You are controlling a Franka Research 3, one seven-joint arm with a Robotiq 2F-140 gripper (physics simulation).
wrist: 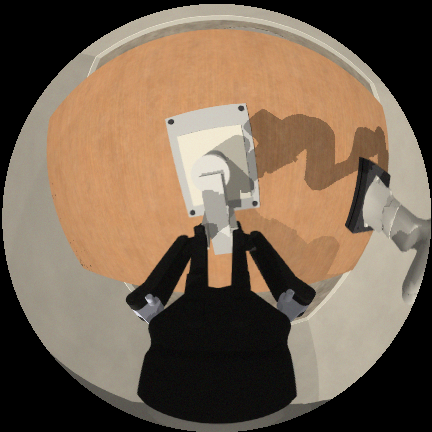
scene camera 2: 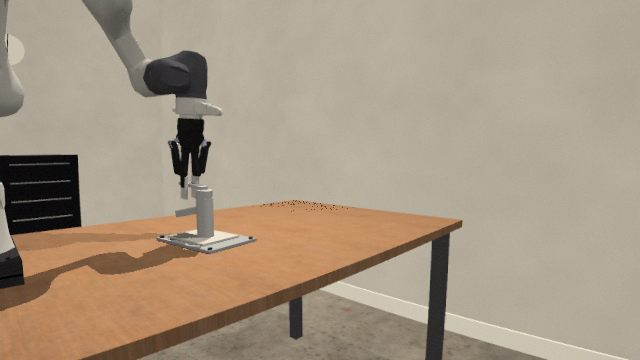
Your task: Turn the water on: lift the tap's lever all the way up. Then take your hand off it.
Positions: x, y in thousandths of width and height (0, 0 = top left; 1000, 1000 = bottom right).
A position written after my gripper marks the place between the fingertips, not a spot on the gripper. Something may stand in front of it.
Note:
I see my gripper (scene camera 2: 296, 551), a flat lever (wrist: 485, 402) and a square base plate (scene camera 2: 377, 668).
My gripper is seen too in the wrist view (wrist: 508, 501). The square base plate is seen too in the wrist view (wrist: 531, 265).

